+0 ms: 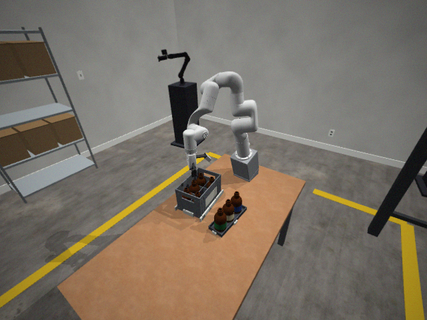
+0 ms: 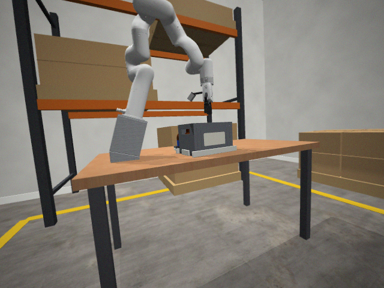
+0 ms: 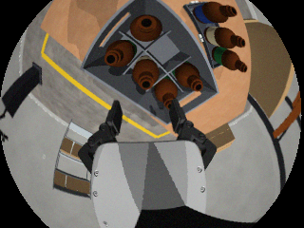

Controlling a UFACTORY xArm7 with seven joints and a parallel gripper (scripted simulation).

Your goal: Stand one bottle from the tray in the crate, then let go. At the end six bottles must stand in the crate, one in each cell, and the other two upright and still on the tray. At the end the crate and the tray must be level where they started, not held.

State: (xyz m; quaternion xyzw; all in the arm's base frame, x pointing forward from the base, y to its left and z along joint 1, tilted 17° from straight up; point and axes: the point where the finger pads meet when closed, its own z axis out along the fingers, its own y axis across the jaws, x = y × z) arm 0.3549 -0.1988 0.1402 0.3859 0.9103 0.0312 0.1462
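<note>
The bottle is 28 cm to the left of my hand, 16 cm below it and 6 cm ahead of it. The rest, counted from my hand: crate (16 cm below, 4 cm to the left); then dark tray (28 cm to the left, 23 cm below, 6 cm ahead).
</note>
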